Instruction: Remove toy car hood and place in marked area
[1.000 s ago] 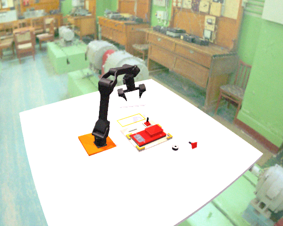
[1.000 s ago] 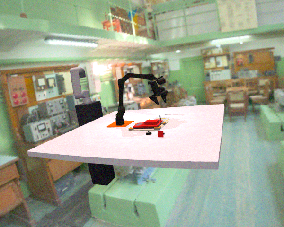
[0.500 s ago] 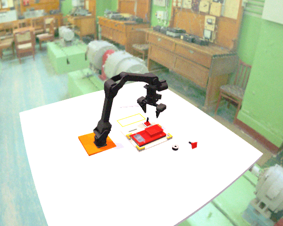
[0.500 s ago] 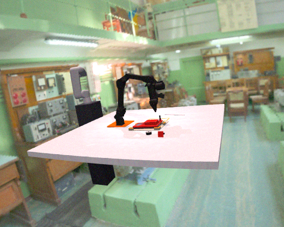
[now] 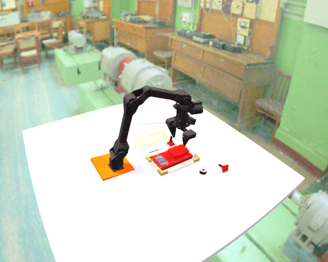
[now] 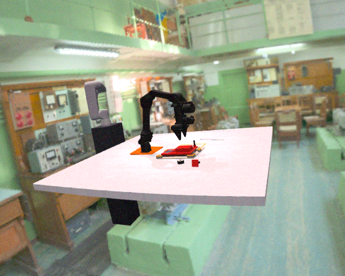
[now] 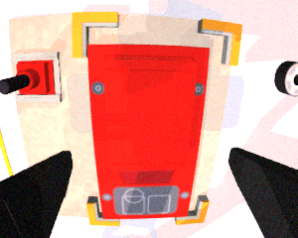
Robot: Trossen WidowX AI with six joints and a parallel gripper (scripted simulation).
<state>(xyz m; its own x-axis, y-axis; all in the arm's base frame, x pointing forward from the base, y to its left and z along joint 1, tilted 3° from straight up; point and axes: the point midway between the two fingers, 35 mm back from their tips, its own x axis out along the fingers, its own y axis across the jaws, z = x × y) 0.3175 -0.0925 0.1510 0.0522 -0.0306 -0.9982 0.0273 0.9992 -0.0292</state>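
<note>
Right now the red hood is 6 cm below my gripper tip. Also, from my gripper tip: white wheel 17 cm to the right, 9 cm below, 3 cm ahead.
</note>
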